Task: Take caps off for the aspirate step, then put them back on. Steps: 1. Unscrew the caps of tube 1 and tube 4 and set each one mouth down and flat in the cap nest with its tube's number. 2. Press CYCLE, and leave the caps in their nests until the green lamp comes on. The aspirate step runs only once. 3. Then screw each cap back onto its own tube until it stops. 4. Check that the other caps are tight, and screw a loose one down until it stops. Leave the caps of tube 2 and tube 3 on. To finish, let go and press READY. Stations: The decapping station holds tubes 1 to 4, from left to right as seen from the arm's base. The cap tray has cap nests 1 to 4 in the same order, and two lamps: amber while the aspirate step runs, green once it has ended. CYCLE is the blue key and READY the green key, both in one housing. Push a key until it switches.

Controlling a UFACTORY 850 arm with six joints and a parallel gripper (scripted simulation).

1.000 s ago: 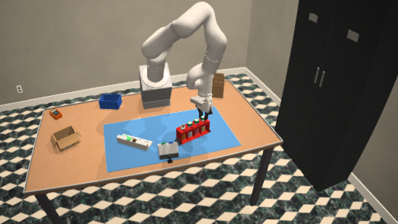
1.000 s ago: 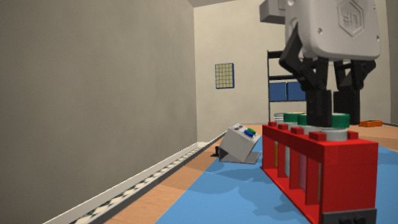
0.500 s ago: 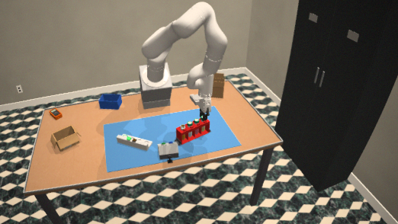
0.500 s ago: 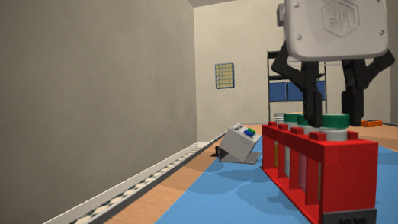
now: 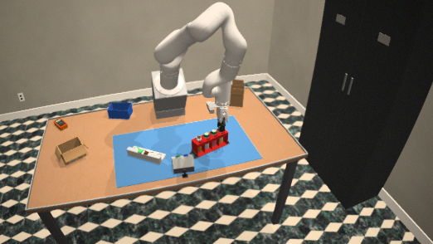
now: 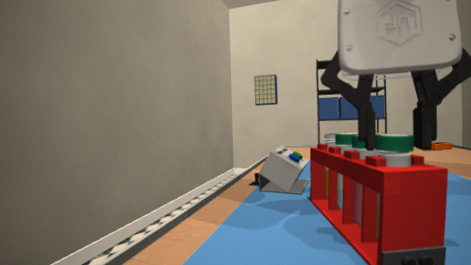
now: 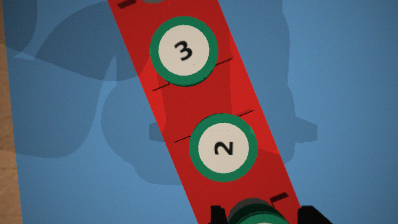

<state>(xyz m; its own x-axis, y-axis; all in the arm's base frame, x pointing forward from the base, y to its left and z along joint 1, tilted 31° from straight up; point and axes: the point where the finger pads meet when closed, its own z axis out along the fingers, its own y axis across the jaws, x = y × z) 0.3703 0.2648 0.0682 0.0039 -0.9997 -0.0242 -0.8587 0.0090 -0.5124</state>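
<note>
The green cap is 1 cm below my hand. Also, from my hand: green ready key (28 cm to the right, 14 cm ahead, 6 cm below); then key housing (25 cm to the right, 16 cm ahead, 8 cm below); then blue cycle key (23 cm to the right, 14 cm ahead, 6 cm below).
</note>
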